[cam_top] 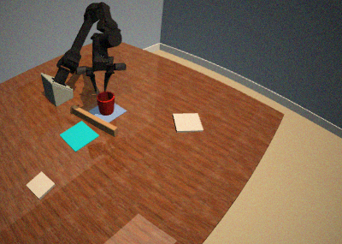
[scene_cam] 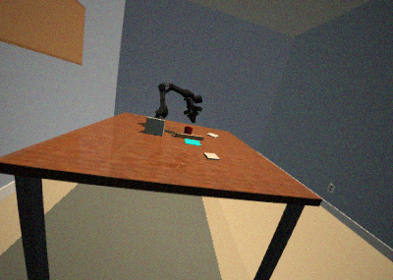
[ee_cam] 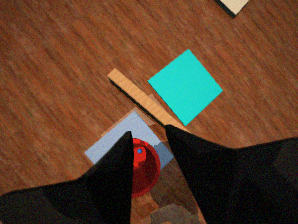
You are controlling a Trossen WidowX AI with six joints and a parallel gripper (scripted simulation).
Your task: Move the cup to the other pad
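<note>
The red cup is 9 cm below my gripper tip, 4 cm to the left of it and 3 cm behind it. From my gripper tip the other things lie so: low wooden bar 12 cm below, 4 cm to the right, 1 cm behind; teal pad 14 cm below, 13 cm to the right, 2 cm ahead; light blue pad 14 cm below, 4 cm to the left, 3 cm behind.
</note>
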